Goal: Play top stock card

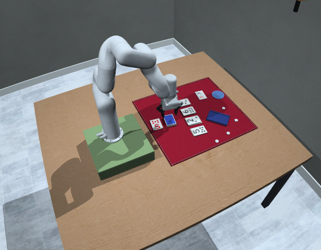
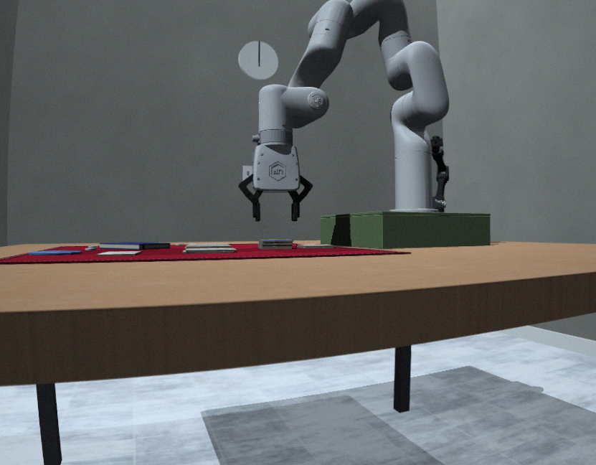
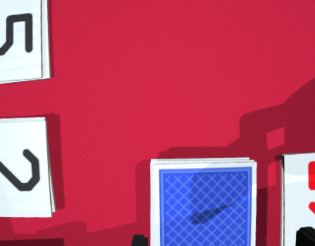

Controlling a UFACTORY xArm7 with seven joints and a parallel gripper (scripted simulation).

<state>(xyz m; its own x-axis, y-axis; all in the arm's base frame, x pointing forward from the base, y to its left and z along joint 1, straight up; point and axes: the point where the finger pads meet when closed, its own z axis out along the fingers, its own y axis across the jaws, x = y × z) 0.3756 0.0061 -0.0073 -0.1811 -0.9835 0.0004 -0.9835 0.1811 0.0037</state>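
The card is 60 mm below my hand. Also, from my hand: red mat: 170 mm ahead, 80 mm below, 10 mm to the right.
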